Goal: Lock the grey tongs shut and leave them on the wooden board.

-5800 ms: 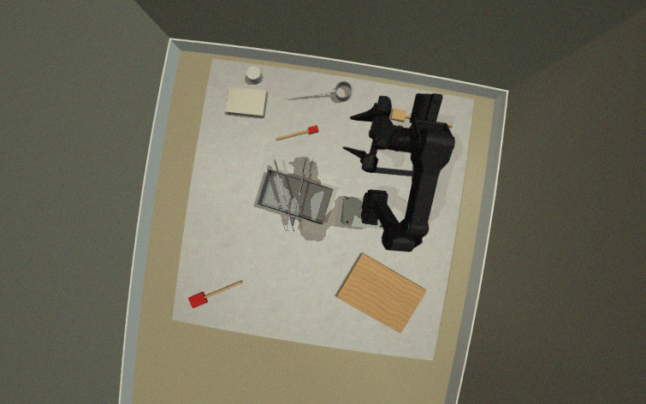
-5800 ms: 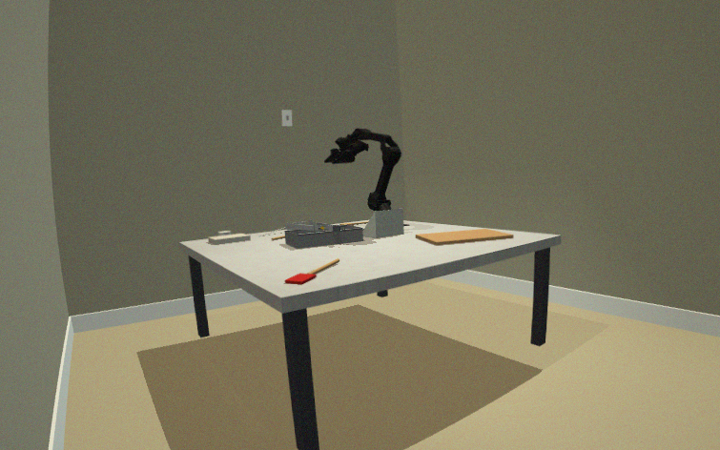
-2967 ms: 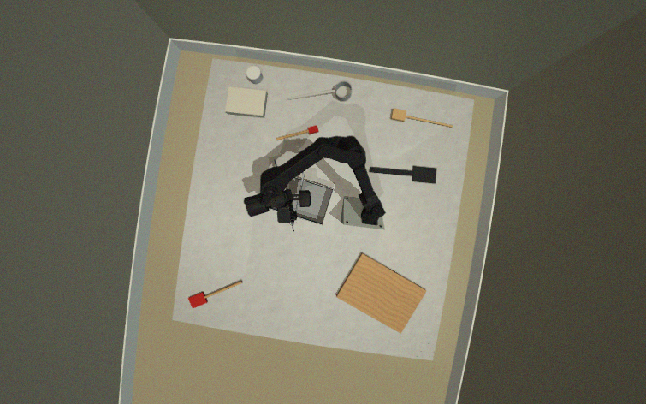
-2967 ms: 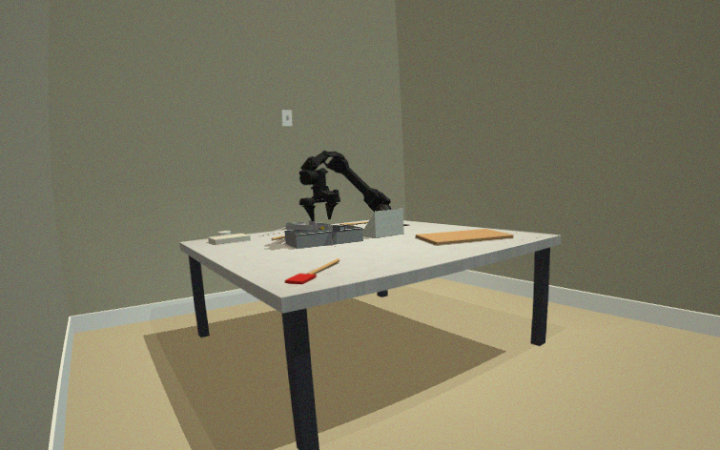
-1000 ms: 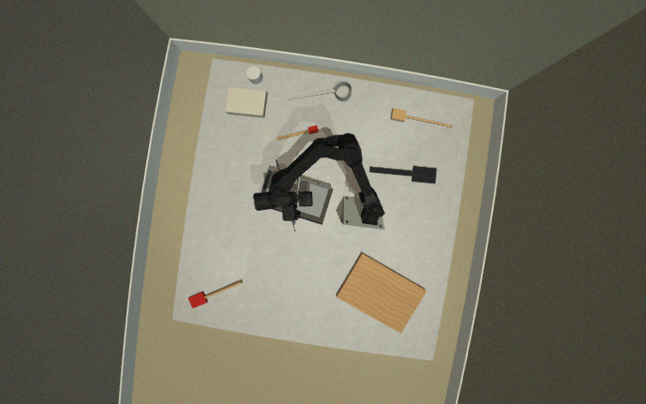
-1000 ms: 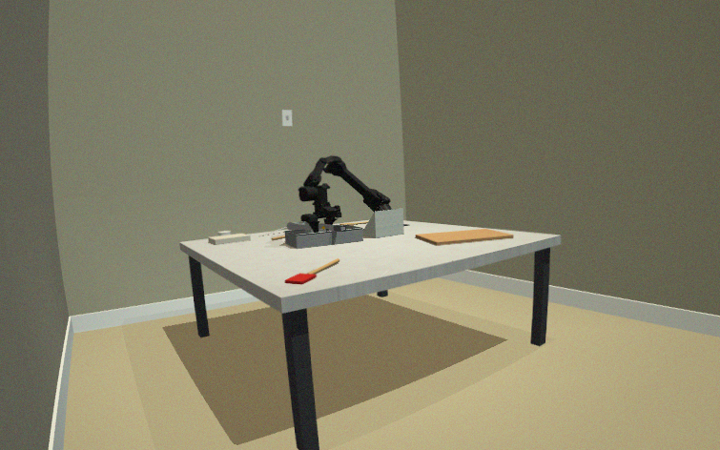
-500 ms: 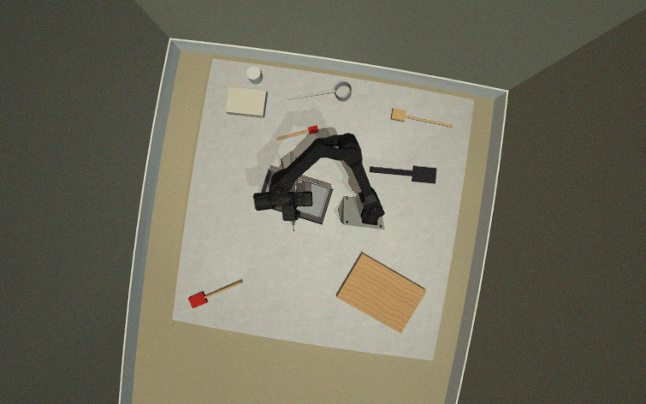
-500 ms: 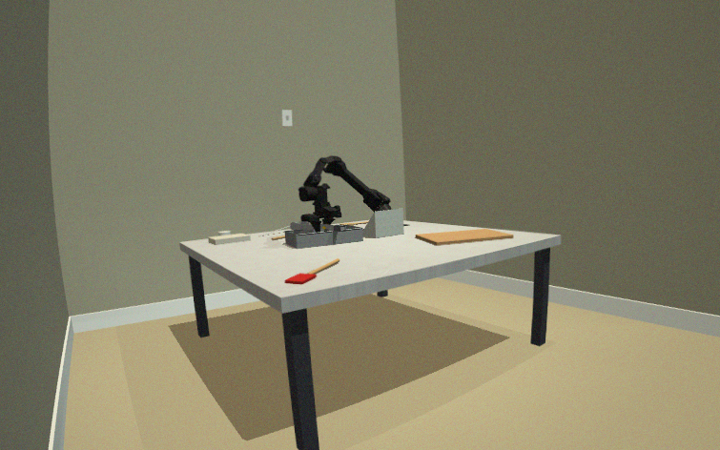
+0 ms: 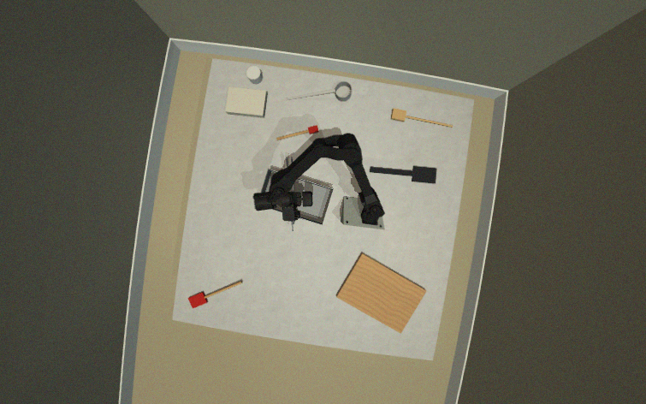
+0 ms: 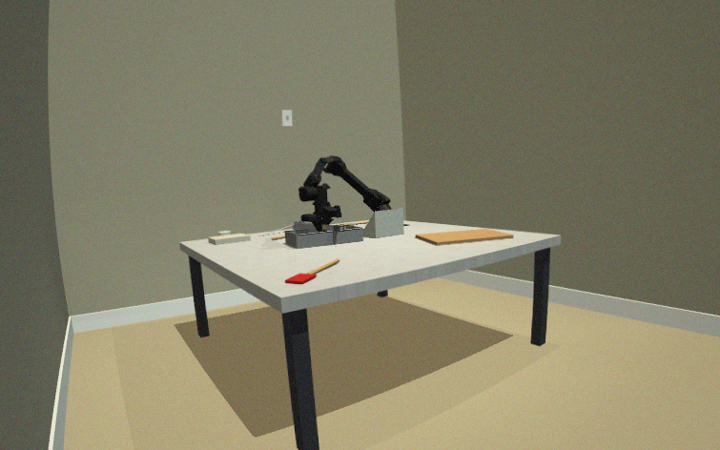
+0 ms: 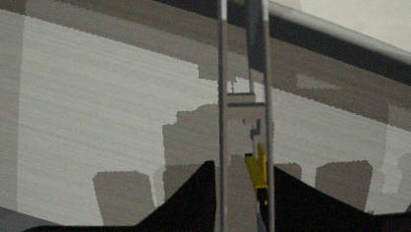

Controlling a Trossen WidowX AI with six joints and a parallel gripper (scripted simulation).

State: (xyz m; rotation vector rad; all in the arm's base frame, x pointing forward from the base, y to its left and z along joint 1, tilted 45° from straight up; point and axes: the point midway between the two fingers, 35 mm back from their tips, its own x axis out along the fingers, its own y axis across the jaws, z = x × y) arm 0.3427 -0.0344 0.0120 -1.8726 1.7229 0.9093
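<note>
My gripper tip is 20 mm to the left of the roasting tin and 10 mm past it. Also, from my gripper tip: wooden board: 470 mm behind, 380 mm to the left, 20 mm below; then cream block: 430 mm to the right, 290 mm ahead, 20 mm below; then black spatula: 520 mm behind, 200 mm to the right, 30 mm below.
</note>
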